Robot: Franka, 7 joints.
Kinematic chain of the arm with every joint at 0, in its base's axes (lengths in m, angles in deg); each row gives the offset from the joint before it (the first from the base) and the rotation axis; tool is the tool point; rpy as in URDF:
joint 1: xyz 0 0 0.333 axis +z
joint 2: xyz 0 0 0 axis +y
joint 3: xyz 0 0 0.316 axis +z
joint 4: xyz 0.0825 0 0 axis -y
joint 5: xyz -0.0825 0 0.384 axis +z
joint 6: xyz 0 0 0 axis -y
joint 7: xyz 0.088 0 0 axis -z
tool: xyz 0 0 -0.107 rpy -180 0 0
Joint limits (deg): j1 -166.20..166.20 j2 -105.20..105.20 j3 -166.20..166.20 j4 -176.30..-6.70 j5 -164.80..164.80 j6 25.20..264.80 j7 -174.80..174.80
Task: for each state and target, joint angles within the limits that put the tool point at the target. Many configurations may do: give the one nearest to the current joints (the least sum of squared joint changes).
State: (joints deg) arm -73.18 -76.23 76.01 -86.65 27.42 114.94 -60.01
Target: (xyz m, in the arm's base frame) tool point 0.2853 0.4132 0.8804
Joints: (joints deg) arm -65.47 -64.23 46.51 -77.13 25.67 120.81 -60.01
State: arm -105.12 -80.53 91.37 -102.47 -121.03 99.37 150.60
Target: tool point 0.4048 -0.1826 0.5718
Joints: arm -112.46 -77.15 72.45 -137.87 -112.31 95.26 150.60
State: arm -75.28 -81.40 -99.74 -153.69 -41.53 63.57 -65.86
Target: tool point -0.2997 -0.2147 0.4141
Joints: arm -60.22 -81.37 -65.61 -137.61 -36.13 76.80 -65.86
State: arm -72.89 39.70 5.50 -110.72 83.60 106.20 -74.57
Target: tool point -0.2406 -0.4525 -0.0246
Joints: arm -99.95 56.50 -21.42 -110.52 83.94 115.07 -74.57
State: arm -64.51 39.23 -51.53 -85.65 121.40 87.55 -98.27
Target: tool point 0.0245 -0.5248 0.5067
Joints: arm -57.09 4.05 -45.78 -120.73 104.55 62.52 -98.27
